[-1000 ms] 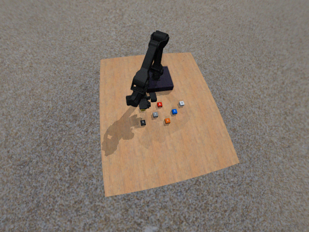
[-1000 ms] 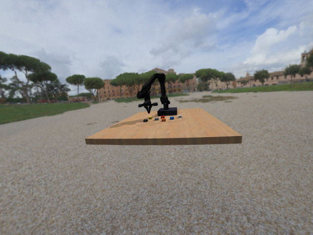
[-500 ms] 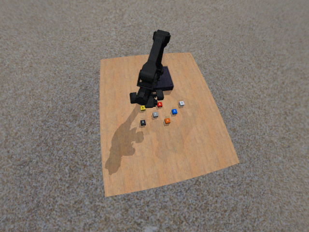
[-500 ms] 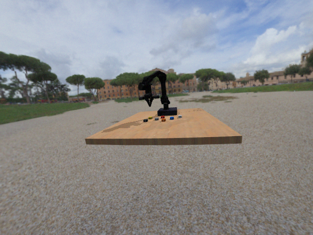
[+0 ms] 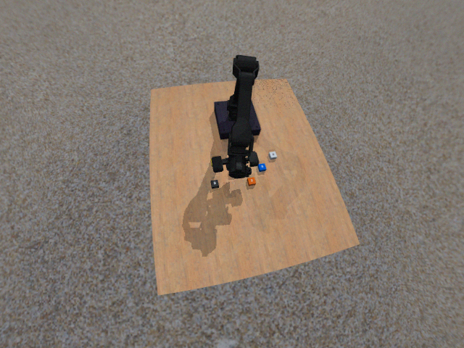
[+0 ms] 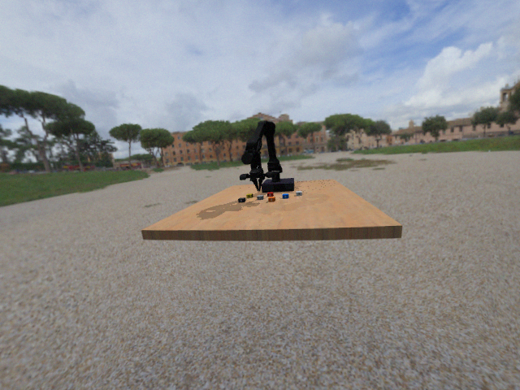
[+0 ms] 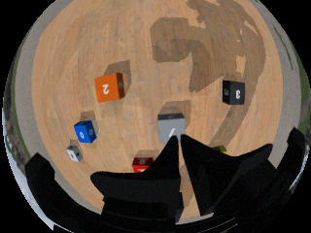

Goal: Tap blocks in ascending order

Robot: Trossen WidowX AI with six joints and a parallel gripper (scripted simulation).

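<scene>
The grey block is 40 mm below my gripper tip and 10 mm behind it. Round my gripper tip: black block 90 mm to the right, 50 mm ahead, 40 mm below; red block 90 mm behind, 40 mm to the left, 40 mm below; orange block 80 mm to the left, 40 mm below, 40 mm ahead.
</scene>
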